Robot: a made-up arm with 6 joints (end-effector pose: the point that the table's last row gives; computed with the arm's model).
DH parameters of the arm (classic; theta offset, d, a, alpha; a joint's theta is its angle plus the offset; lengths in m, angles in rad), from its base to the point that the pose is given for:
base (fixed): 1.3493 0 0.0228 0
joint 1: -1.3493 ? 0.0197 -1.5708
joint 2: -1.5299 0 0.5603 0
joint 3: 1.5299 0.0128 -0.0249 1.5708
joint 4: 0 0.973 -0.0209 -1.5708
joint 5: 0 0.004 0.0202 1.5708
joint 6: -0.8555 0 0.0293 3.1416
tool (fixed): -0.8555 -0.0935 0 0
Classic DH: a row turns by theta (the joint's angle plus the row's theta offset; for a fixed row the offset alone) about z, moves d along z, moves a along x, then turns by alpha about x.
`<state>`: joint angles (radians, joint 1 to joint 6).
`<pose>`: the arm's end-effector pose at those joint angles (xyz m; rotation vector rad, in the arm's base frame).
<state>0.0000 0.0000 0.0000 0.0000 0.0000 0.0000</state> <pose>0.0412 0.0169 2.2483 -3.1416 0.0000 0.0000</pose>
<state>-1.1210 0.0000 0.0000 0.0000 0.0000 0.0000</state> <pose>0.0160 -0.0127 2.2483 -2.6609 1.6701 0.0000</pose>
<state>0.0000 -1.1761 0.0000 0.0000 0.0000 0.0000</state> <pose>-1.4702 0.0169 1.2626 -2.6139 0.0000 -1.7428</pose>
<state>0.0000 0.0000 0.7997 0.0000 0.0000 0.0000</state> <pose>0.8080 0.0169 1.9297 -2.8938 0.0000 1.2229</pose>
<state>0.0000 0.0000 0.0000 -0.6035 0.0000 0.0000</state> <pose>0.0277 0.0096 2.2483 -2.9996 0.9337 0.0000</pose>
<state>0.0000 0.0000 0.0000 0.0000 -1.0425 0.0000</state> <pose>-0.0591 0.0169 2.2360 -2.7244 0.0000 -1.5644</pose>
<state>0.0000 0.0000 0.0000 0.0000 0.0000 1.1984</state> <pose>0.0496 0.0489 2.2483 -2.5943 -1.7718 0.0000</pose>
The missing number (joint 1, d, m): 0.622
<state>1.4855 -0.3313 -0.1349 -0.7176 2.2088 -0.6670</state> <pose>-0.0089 -0.5331 1.9581 1.4354 0.4056 -1.5713</pose>
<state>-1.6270 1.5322 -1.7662 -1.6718 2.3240 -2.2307</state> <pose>-0.0547 -0.3155 1.5049 0.7666 0.5798 1.8451</pose>
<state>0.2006 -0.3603 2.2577 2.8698 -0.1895 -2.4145</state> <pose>0.8343 0.1834 0.7954 -1.4160 -0.4182 2.4874</pose>
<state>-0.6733 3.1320 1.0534 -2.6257 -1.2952 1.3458</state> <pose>-0.6966 0.6405 -0.4025 0.8209 -2.6506 1.4158</pose>
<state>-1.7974 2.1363 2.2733 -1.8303 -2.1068 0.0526</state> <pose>0.2340 0.4141 0.0067 -1.8441 -0.7643 0.6323</pose>
